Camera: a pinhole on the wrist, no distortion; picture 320 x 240 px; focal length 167.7 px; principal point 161.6 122.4 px. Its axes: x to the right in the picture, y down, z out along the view. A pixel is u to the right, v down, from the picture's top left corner.
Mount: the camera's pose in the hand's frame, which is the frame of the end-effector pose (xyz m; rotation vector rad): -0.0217 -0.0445 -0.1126 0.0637 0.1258 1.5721
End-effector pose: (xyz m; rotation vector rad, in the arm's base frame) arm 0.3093 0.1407 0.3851 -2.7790 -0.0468 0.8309
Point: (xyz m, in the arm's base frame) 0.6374 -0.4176 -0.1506
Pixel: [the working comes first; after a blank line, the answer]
In the camera's frame: 0.6879 -0.4966 0.3345

outside the picture
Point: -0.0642 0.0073 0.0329
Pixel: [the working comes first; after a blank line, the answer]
In the camera's frame: 0.2498 0.1829 0.5642

236 177
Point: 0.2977 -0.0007 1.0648
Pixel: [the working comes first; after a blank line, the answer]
In the camera's frame: 0.0411 0.3087 -0.5018

behind the camera
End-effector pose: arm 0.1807 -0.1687 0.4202 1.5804 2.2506 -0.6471
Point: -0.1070 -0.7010 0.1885
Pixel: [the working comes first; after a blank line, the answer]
In the camera's frame: -0.3587 0.2601 0.5508

52 202
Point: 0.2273 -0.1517 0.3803
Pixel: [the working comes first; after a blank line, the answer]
In the camera's frame: 0.0948 -0.0226 0.1449

271 96
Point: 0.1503 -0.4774 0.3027
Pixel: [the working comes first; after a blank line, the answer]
In the camera's frame: -0.0652 0.1999 0.3521

131 218
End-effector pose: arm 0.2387 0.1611 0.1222 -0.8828 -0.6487 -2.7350
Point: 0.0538 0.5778 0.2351
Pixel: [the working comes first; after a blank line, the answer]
In the camera's frame: -0.3551 -0.1793 0.3037

outside the picture
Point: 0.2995 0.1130 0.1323
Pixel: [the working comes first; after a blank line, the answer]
In the camera's frame: 0.1045 0.0340 0.1296

297 166
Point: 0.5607 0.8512 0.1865
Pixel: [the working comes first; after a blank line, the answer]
In the camera's frame: -0.4672 0.3091 0.5918

29 210
